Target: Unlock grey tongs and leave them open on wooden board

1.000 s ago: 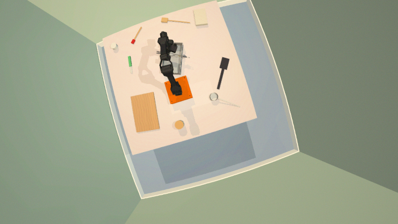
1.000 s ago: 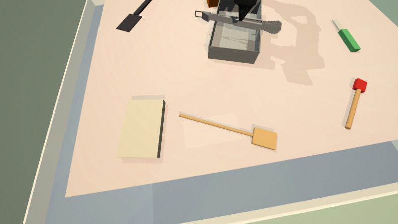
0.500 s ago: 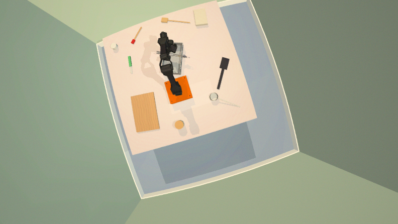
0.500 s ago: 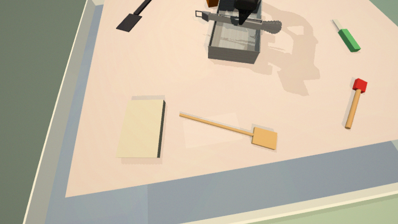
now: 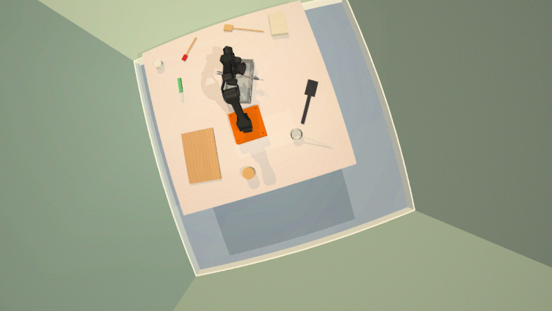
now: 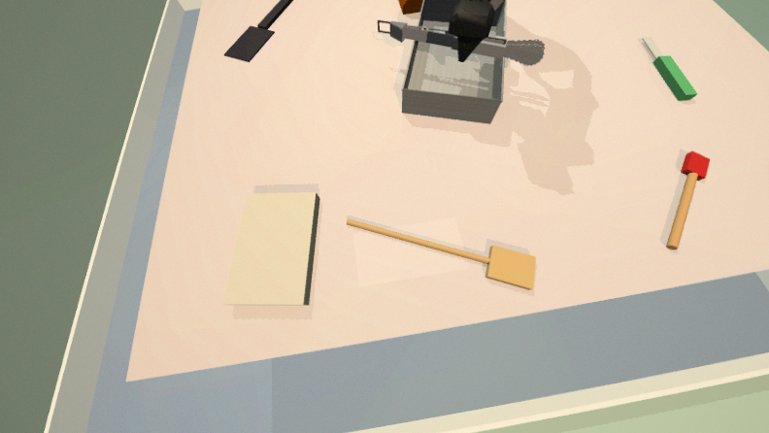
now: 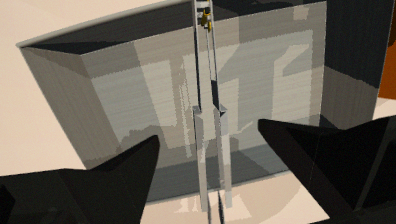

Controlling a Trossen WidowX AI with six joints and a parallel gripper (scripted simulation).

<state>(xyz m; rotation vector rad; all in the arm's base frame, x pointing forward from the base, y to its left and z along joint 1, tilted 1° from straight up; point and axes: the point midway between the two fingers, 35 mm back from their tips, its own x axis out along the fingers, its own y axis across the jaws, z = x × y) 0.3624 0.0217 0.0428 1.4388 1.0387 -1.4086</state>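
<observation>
The roasting tin lies 3 cm below my gripper tip, 3 cm behind it and 1 cm to the right of it. Round my gripper tip: pale block: 38 cm ahead, 34 cm to the right, 5 cm below; then green-handled tool: 43 cm to the left, 6 cm below; then black spatula: 46 cm to the right, 22 cm behind, 6 cm below.
</observation>
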